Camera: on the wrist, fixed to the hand. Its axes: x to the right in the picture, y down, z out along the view.
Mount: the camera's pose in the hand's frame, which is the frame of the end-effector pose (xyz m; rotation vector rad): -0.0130 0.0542 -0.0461 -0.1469 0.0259 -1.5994
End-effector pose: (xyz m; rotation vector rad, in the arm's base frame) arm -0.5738 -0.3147 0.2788 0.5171 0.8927 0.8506
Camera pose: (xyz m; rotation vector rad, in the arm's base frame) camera -0.6398 -0.2919 0.2979 -0.3939 0.9355 -0.5465
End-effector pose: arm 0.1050 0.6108 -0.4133 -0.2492 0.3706 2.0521
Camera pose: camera 0.0649 0.5587 -0.4435 -0.4560 -0.0356 0.4913
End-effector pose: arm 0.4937 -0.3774 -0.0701 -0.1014 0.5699 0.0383
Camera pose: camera 0.4545 -0.3285 -0.1063 -0.6739 0.3809 -1.4760
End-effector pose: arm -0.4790 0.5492 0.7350 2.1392 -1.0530 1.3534
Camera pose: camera -0.5511 0.5504 0.7410 1.8596 0.6110 0.4227
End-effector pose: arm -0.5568 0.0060 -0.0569 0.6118 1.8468 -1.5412
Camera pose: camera -0.5179 0.0627 -0.0794 1.0037 -1.9640 1.6619
